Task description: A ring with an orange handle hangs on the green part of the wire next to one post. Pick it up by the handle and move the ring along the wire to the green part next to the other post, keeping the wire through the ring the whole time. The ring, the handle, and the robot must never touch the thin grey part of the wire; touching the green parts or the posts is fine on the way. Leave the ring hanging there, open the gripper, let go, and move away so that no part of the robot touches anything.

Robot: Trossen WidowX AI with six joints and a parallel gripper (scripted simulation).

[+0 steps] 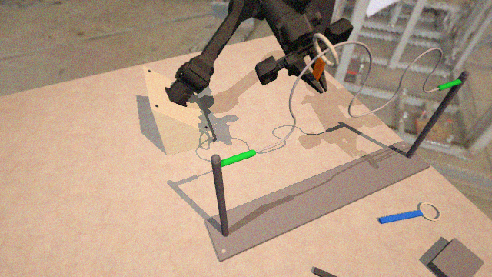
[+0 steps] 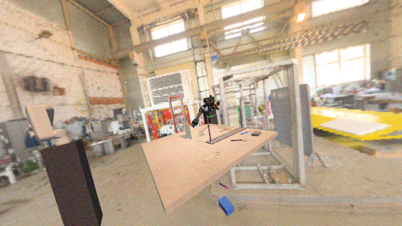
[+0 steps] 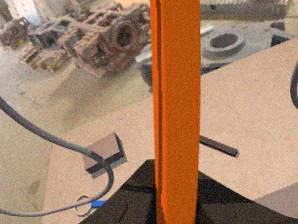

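Now: the orange-handled ring 8 cm above my gripper tip, 3 cm to the right of it and 1 cm ahead of it. Also, from my gripper tip: dark-handled ring (35 cm below, 27 cm ahead, 2 cm to the right); then blue-handled ring (35 cm below, 24 cm to the left, 20 cm ahead); then grey block (34 cm below, 33 cm ahead, 22 cm to the left).
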